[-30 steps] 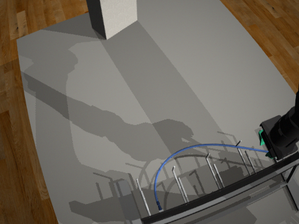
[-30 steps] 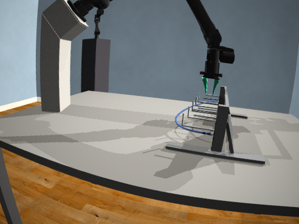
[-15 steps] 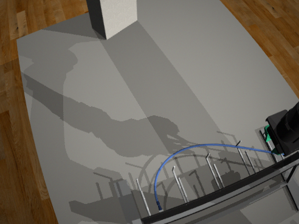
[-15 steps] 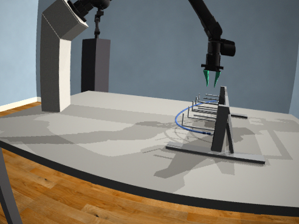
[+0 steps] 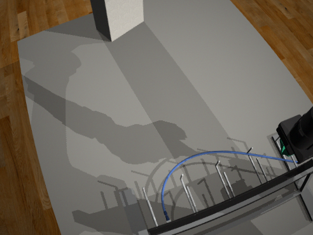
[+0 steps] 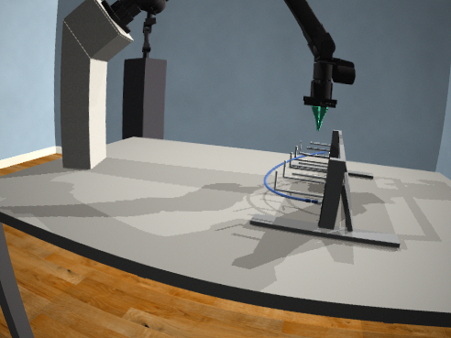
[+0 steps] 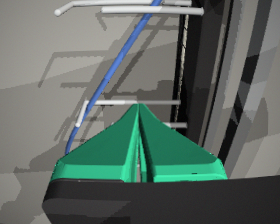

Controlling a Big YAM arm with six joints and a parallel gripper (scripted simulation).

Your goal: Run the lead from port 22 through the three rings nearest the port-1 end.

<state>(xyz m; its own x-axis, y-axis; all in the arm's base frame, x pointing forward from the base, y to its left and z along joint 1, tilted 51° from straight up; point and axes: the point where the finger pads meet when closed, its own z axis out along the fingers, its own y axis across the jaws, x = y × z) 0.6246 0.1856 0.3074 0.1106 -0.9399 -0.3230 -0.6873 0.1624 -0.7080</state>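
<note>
My gripper is now 80 mm short of the patch panel rack, 140 mm to the left of it and 90 mm above it.
</note>
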